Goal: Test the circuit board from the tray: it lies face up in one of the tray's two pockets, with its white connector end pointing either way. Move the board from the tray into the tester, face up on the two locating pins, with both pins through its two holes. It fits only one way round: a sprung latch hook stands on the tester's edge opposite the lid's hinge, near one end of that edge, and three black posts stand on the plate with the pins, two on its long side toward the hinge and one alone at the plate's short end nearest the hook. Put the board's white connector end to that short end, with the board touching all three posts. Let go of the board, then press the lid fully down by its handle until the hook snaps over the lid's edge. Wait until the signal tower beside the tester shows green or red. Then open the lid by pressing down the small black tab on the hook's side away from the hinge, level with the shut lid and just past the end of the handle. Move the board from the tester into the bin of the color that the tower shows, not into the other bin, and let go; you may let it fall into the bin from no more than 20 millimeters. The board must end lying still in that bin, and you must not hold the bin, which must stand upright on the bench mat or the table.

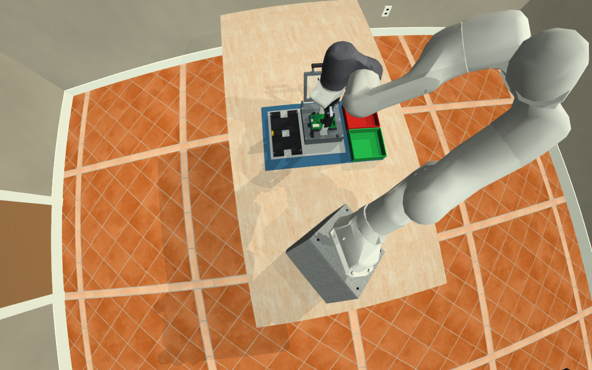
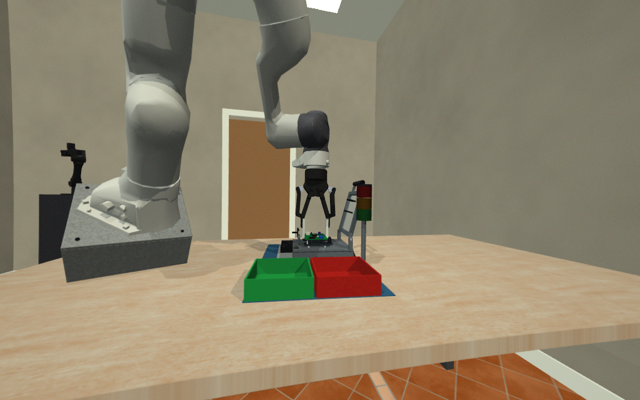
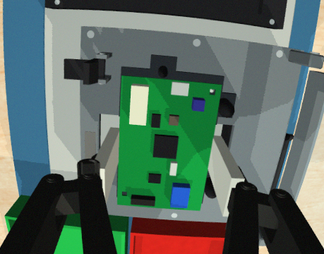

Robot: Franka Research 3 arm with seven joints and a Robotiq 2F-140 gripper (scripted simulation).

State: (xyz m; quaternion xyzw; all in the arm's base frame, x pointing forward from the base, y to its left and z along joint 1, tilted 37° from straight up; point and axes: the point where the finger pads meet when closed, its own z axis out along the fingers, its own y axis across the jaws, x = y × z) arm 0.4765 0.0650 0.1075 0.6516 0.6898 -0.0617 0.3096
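My hand is 20 mm above the green circuit board. Round my hand: latch hook (60 mm behind, 60 mm to the left, 20 mm below); tester plate (10 mm ahead, 10 mm to the left, 40 mm below); tester lid (120 mm ahead, 10 mm to the right, 80 mm above).
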